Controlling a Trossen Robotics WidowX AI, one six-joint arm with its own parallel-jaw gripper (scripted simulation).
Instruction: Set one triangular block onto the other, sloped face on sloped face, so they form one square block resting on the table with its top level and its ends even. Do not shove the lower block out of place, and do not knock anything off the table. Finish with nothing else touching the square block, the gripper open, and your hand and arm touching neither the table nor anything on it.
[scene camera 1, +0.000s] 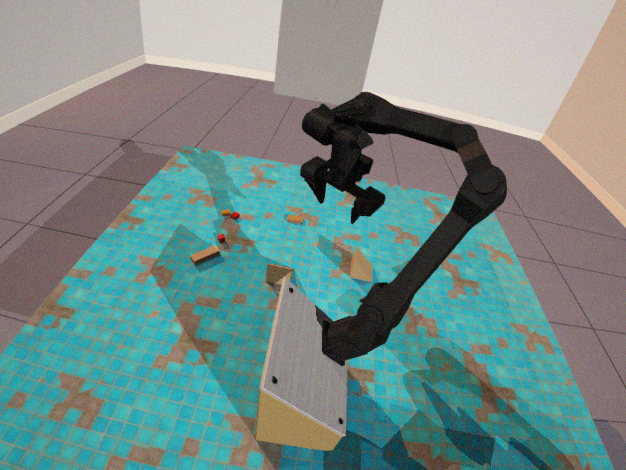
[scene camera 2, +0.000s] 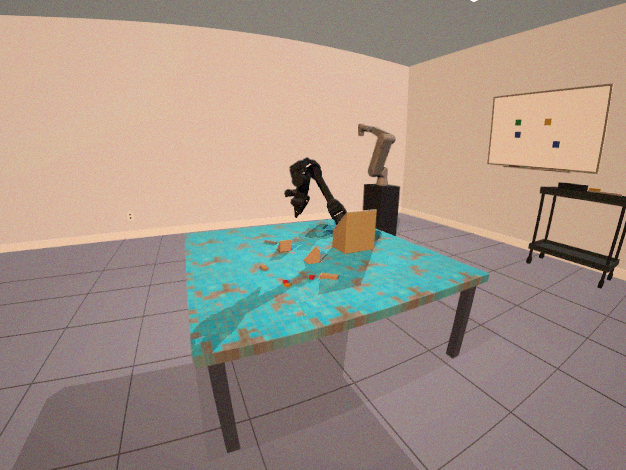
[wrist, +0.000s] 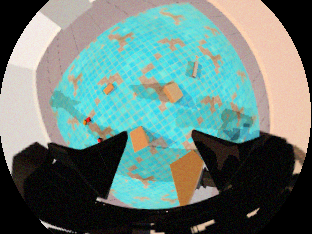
Note:
My gripper (scene camera 1: 337, 212) is open, with nothing in its grasp.
My gripper is seen too in the wrist view (wrist: 160, 134).

